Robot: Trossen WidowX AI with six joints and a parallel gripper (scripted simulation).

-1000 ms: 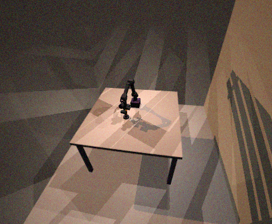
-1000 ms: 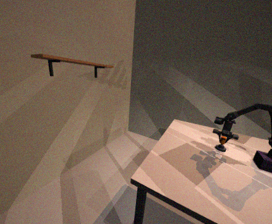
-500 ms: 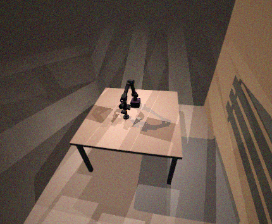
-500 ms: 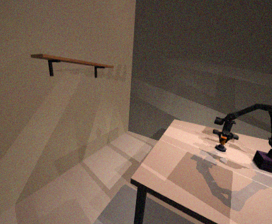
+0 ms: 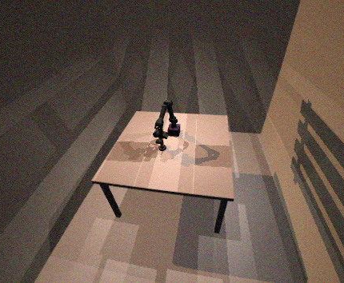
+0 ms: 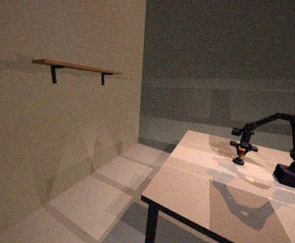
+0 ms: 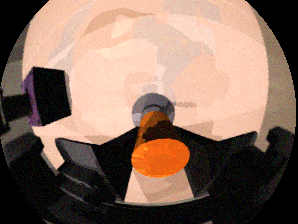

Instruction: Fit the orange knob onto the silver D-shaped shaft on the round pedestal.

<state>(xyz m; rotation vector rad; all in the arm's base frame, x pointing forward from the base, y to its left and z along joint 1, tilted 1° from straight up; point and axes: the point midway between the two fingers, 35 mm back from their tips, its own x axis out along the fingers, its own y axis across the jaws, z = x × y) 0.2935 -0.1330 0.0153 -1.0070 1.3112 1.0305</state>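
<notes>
Right now my gripper tip is 30 mm below the orange knob. Also, from my gripper tip: round dark pedestal 40 mm below.
</notes>
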